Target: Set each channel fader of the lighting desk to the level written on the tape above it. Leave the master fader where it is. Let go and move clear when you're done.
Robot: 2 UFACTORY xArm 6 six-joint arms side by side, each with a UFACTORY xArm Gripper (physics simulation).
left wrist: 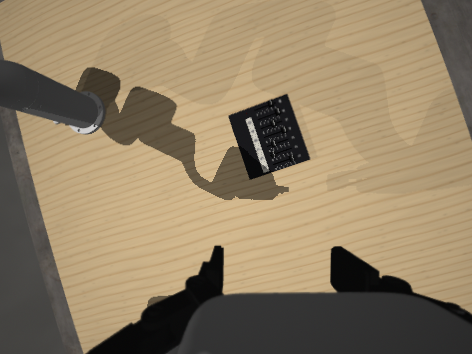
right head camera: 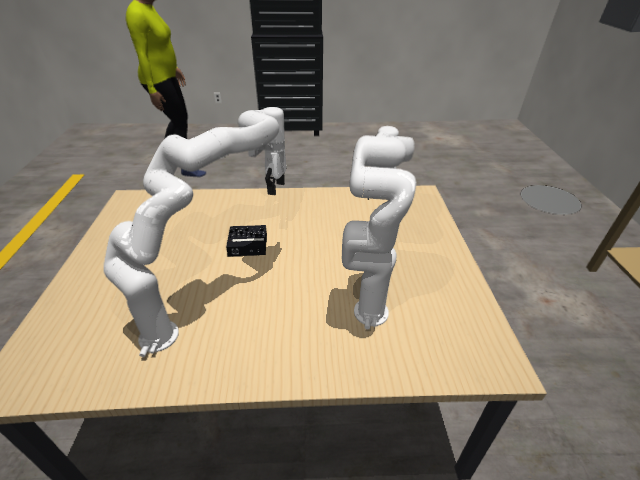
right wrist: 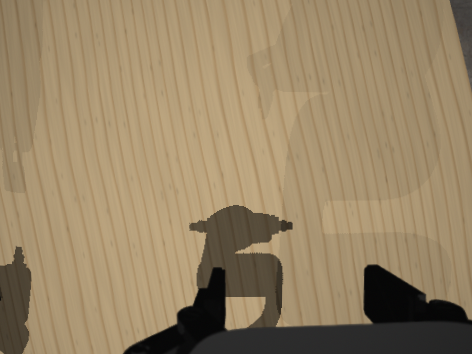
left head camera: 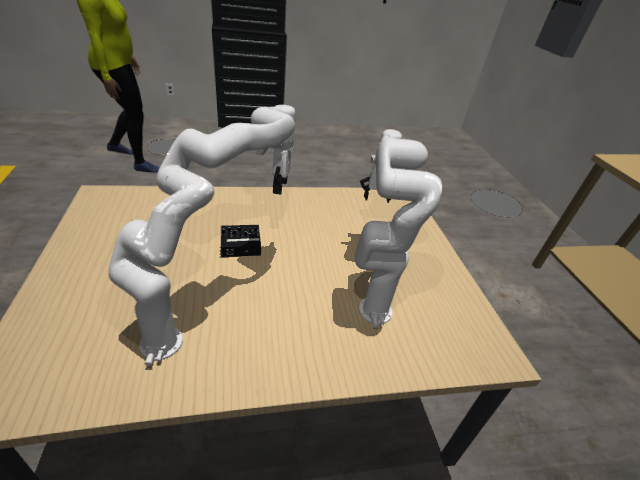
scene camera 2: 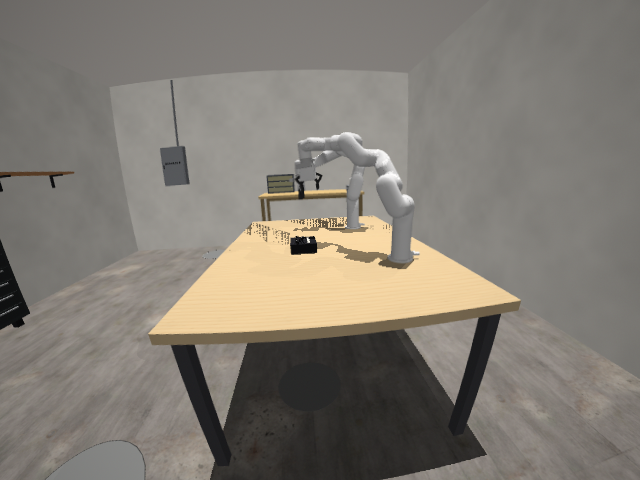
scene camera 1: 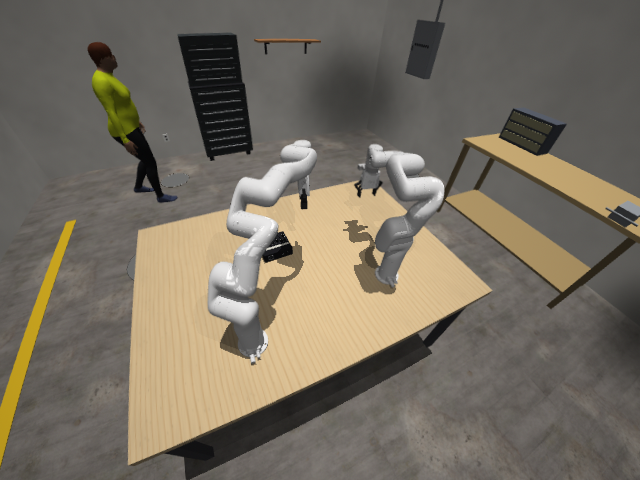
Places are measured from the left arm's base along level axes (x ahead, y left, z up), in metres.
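Pixels of known places: left gripper, fingertip midpoint: [left wrist: 277, 264] [right head camera: 276, 189] [left head camera: 279, 188] [scene camera 2: 310, 190] [scene camera 1: 303, 203]; right gripper, fingertip midpoint: [right head camera: 379, 199] [right wrist: 294, 290] [left head camera: 376, 200] [scene camera 2: 301, 198] [scene camera 1: 366, 195]; left arm's base at its link origin: [left wrist: 87, 113] [right head camera: 159, 336] [left head camera: 161, 343] [scene camera 2: 400, 258] [scene camera 1: 253, 342]; right arm's base at its link origin: [right head camera: 371, 312] [left head camera: 375, 311] [scene camera 2: 352, 227] [scene camera 1: 386, 274].
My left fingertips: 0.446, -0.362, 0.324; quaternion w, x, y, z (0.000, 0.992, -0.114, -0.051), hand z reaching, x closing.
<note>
Ahead of a thing's pixels: the offset from my left fingertips to its top centre, as dx, dy, dz. "*": to the spot under its first point. Level surfaces: height alone.
The black lighting desk @[+0.049, +0.153, -0.256] [left head camera: 240, 249] [right head camera: 247, 248] [scene camera 1: 278, 252] [scene camera 2: 303, 248] [left wrist: 272, 136] sits on the table. Its white tape strip @[* +0.021, +0.140, -0.269] [left wrist: 257, 145] runs beside the rows of faders. The tape's writing and the exact fader levels are too small to read. My left gripper [left head camera: 278, 187] [right head camera: 275, 186] [left wrist: 277, 264] is open and empty, high above the table, beyond the desk and to its right in the left head camera. My right gripper [scene camera 1: 368, 191] [right wrist: 294, 290] is open and empty above the table, far to the right of the desk. It is mostly hidden behind its arm in the right head camera.
The wooden table @[dz -0.324] [left head camera: 289, 351] [right head camera: 279, 356] bears both arm bases. The right arm's base [left head camera: 375, 311] stands right of the desk. A person [left head camera: 108, 41] [scene camera 1: 116, 103] stands beyond the table. A workbench [scene camera 1: 568, 173] stands at the right in scene camera 1.
</note>
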